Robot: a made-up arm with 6 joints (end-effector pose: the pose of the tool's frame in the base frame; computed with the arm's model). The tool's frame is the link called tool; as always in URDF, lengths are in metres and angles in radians.
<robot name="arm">
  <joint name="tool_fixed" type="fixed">
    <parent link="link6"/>
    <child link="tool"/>
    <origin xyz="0 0 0" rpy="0 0 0"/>
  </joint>
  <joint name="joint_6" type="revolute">
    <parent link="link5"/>
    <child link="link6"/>
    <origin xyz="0 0 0.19" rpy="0 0 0"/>
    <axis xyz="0 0 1"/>
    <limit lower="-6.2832" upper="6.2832"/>
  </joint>
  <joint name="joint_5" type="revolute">
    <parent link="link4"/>
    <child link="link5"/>
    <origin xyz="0 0 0" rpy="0 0 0"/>
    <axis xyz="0 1 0"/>
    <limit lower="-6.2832" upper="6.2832"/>
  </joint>
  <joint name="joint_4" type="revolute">
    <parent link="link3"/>
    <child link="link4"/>
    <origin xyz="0 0 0.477" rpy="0 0 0"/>
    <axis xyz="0 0 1"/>
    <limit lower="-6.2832" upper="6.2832"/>
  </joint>
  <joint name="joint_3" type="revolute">
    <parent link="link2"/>
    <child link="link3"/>
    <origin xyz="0 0 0.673" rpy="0 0 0"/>
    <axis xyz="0 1 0"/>
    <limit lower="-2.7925" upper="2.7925"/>
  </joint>
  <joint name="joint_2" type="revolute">
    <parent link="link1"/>
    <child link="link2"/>
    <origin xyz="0 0.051 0" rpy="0 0 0"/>
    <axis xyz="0 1 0"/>
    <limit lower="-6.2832" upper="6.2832"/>
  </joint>
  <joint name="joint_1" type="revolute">
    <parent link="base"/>
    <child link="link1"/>
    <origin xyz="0 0 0.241" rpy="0 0 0"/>
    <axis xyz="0 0 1"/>
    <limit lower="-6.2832" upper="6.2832"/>
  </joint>
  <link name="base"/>
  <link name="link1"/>
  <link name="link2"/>
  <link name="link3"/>
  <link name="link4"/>
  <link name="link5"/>
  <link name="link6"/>
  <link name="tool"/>
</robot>
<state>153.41 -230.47 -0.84 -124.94 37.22 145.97</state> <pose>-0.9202 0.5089 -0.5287 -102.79 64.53 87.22</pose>
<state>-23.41 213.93 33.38 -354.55 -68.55 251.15</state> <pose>-0.7315 0.3540 -0.6906 116.95 -131.28 4.88</pose>
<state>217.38 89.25 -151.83 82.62 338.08 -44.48</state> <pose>-0.0824 -0.0386 0.5426 -71.13 -21.08 -79.34</pose>
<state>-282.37 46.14 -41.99 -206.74 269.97 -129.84</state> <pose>0.1813 0.6656 1.1707 -2.30 103.66 73.93</pose>
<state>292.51 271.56 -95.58 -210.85 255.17 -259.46</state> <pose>-0.3462 0.7225 -0.1790 31.32 -85.49 -93.49</pose>
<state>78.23 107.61 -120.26 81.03 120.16 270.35</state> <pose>-0.0899 0.6141 0.4153 -94.30 -73.93 30.01</pose>
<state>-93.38 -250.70 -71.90 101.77 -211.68 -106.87</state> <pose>0.1006 -0.8179 0.2814 -100.92 78.41 -6.60</pose>
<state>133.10 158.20 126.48 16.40 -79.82 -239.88</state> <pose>0.1991 -0.2101 -0.4280 -17.99 150.38 -13.48</pose>
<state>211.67 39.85 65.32 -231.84 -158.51 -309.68</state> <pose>-0.6060 -0.3695 0.6376 48.49 100.99 110.46</pose>
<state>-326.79 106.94 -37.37 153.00 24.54 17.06</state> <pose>0.9801 0.7454 0.3376 -54.11 -34.78 -138.29</pose>
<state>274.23 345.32 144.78 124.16 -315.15 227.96</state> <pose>0.1869 -0.3329 0.5556 48.51 88.06 -30.47</pose>
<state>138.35 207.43 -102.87 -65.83 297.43 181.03</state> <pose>-0.3257 0.0156 -0.4314 49.95 -60.51 -41.79</pose>
